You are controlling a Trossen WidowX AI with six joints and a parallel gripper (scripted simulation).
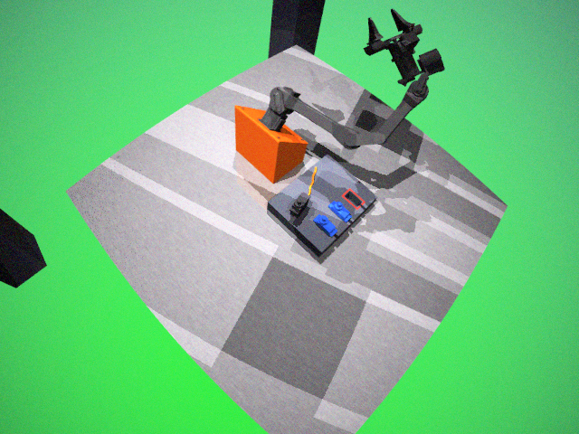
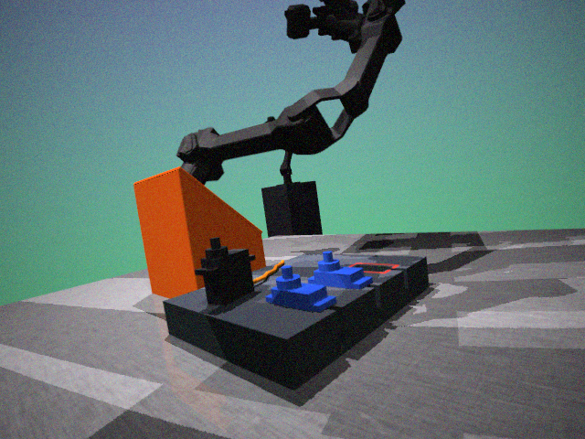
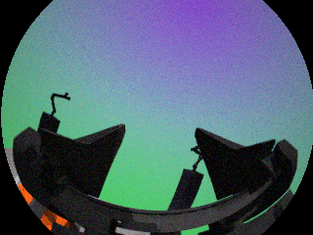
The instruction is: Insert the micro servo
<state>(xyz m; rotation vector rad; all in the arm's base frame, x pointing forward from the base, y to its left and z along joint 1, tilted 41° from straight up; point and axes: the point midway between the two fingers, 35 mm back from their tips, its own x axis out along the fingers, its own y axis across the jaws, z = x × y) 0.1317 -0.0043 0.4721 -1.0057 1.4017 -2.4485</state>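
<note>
Now: the dark deck 56 cm below my gripper tip, 27 cm to the right of it and 14 cm ahead of it.
</note>
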